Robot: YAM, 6 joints.
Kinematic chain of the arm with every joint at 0, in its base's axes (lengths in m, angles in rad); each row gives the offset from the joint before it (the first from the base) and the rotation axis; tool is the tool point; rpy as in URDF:
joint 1: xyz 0 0 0.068 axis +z
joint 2: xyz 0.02 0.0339 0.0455 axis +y
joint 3: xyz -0.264 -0.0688 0 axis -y
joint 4: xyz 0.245 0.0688 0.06 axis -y
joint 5: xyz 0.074 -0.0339 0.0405 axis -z
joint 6: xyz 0.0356 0 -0.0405 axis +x
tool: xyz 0 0 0 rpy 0 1.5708 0
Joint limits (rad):
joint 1: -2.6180..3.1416
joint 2: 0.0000..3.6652
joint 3: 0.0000..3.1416
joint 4: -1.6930..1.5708
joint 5: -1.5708..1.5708
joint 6: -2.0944..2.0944
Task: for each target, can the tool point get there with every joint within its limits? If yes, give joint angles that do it. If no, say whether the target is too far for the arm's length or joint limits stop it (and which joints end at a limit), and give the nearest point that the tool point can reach.
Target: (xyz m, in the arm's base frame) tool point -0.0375 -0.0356 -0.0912
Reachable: yes | joints -2.1600 3.2304 0.8759 -1.1141 0.3263 -0.7259
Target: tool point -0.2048 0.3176 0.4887
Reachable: yes | joints 2.0982 2.0168 2.6739 -1.2651 -0.5021 0.4733
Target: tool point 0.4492 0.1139 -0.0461
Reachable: yes | joints 0.1846 2.8072 1.4052 1.2443 -0.9749 -0.1285
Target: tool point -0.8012 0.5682 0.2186
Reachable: no: too far | nearest point -0.5238 0.3715 0.1815 | short by 0.342 m
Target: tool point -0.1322 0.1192 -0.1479
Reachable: yes | joints 2.5698 3.0778 1.2016 -0.9823 0.9352 -0.1909
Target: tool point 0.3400 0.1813 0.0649
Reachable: yes | joints 0.4091 2.4599 1.6350 -1.3407 -1.0584 -1.1015
